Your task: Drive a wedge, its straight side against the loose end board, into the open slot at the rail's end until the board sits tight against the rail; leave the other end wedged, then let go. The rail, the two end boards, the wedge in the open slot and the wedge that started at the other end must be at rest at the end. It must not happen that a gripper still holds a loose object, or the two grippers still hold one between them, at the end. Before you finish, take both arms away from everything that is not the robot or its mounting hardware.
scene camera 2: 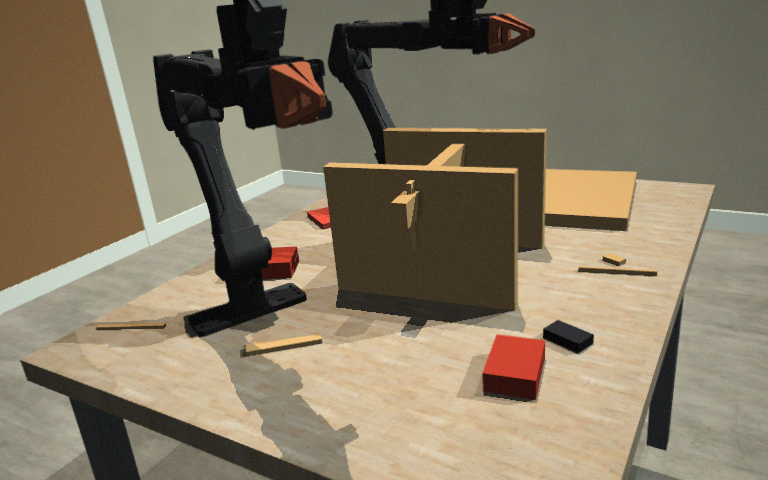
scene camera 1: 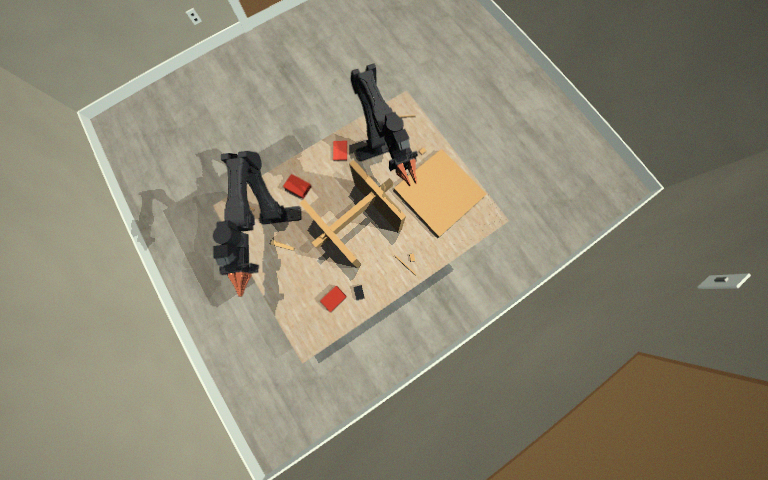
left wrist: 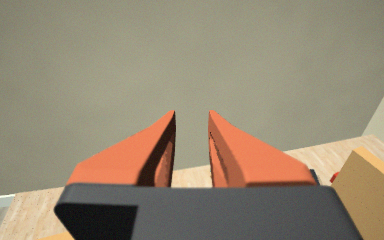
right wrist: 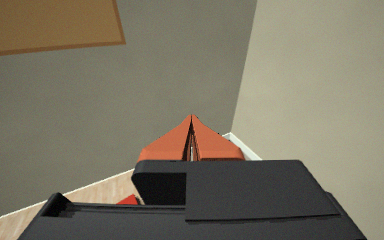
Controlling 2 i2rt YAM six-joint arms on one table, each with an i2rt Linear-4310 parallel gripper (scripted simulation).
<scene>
A rail shows in scene camera 2 and in scene camera 1; in the left wrist view it is out of frame, in the right wrist view it is out of frame. The same spot on the rail: (scene camera 1: 354, 212) is (scene camera 2: 445, 159).
</scene>
